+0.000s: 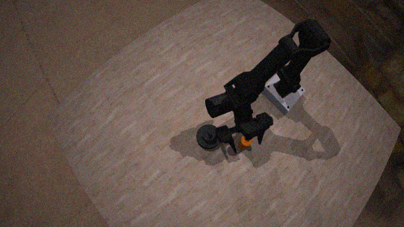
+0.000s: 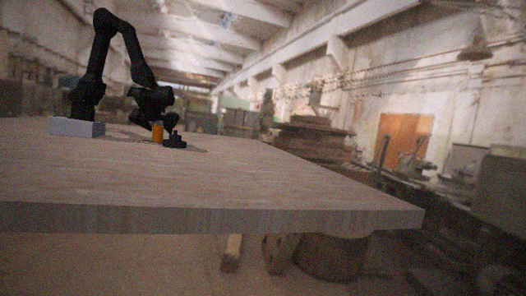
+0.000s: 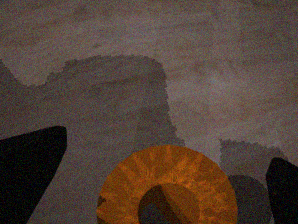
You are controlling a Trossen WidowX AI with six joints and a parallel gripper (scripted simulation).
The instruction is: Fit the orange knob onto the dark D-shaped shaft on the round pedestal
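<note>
My gripper tip is 2 cm to the left of the orange knob, 1 cm past it and 1 cm above it. From my gripper tip the other things lie so: dark pedestal 11 cm to the right, 9 cm ahead.
</note>
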